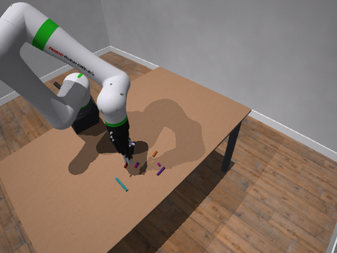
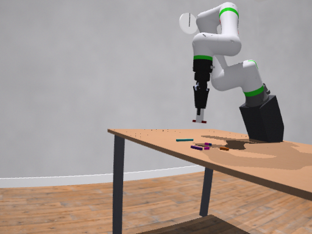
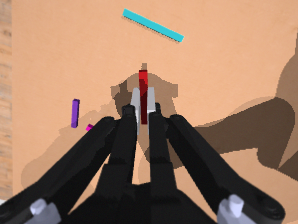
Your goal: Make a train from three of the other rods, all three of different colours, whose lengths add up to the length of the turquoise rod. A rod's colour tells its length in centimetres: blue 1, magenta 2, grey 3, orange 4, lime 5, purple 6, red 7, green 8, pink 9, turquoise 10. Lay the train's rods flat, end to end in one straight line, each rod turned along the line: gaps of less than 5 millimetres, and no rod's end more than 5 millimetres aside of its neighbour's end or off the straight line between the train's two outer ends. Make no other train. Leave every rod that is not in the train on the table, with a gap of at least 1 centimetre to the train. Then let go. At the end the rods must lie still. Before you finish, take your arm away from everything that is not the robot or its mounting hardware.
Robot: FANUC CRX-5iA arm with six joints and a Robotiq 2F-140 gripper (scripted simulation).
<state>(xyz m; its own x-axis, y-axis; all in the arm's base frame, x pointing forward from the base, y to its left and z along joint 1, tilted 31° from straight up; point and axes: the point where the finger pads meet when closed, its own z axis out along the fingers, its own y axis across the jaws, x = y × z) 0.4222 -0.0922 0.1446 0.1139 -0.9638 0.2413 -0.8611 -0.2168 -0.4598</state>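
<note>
My hand is 13 cm above the blue rod, 7 cm to the right of it and 1 cm past it. From my hand the other things lie so: purple rod 13 cm below, 13 cm ahead, 9 cm to the left; then red rod 3 cm below; then turquoise rod 13 cm below, 8 cm to the right, 1 cm behind.
</note>
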